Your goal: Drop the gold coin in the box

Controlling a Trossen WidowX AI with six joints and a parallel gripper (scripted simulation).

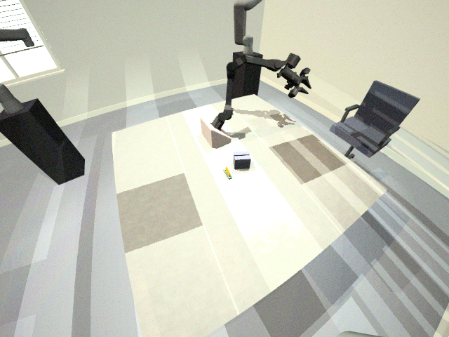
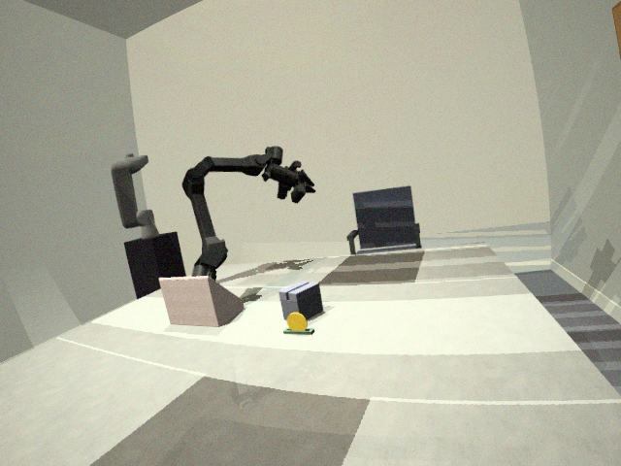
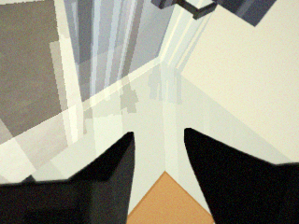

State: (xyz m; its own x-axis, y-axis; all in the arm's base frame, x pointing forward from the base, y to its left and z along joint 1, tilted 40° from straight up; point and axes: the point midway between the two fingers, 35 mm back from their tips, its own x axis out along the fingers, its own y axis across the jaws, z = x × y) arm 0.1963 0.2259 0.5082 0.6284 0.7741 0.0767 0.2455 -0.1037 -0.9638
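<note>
The gold coin lies 80 mm ahead of my gripper tip, 620 mm to the right of it and 280 mm below it.
</note>
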